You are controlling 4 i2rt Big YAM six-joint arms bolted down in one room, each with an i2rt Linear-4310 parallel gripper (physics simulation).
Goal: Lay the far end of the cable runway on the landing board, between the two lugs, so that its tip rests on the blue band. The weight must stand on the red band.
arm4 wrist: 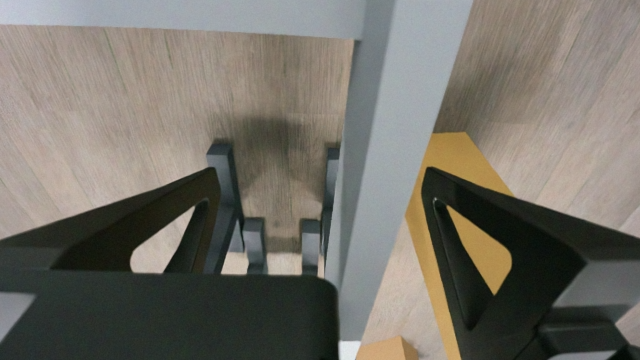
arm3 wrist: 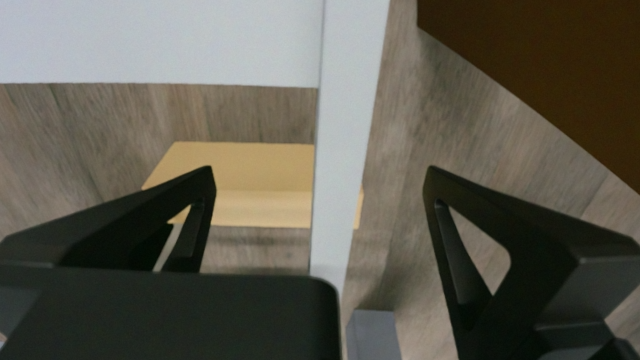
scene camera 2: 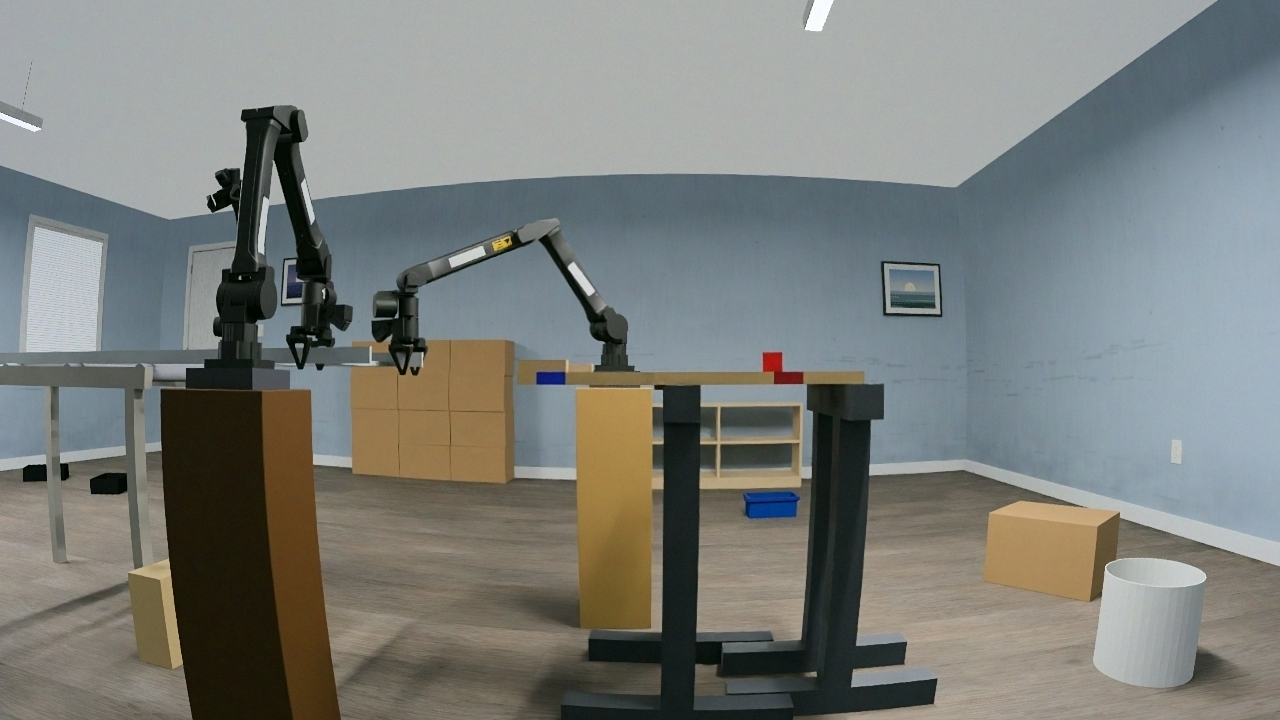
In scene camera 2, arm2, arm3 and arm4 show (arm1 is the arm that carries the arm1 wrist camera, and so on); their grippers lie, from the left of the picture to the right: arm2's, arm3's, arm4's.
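The cable runway, pale grey, runs between the fingers in the arm3 wrist (arm3 wrist: 345,150) and arm4 wrist (arm4 wrist: 395,150) views. In scene camera 2 the runway (scene camera 2: 358,356) extends right; its end lies left of the landing board (scene camera 2: 671,377), separated by a gap. Arm3's gripper (arm3 wrist: 320,172) (scene camera 2: 310,360) and arm4's gripper (arm4 wrist: 321,172) (scene camera 2: 410,365) are open at it, not clamped. The blue band (scene camera 2: 550,377) is at the board's left, beside tan lug-like blocks (scene camera 2: 537,365). The red weight (scene camera 2: 772,360) stands around the red band's (scene camera 2: 789,377) left edge; exact overlap is unclear. Arm2's gripper is mostly hidden behind arm3.
A grey frame (scene camera 2: 135,447) supports the runway at left. Arm3's brown pedestal (scene camera 2: 214,537) and arm4's yellow pedestal (scene camera 2: 614,501) stand nearby. Dark trestle legs (scene camera 2: 680,537) are under the board. Stacked cartons (scene camera 2: 433,429) stand behind; a white bin (scene camera 2: 1149,626) is at right.
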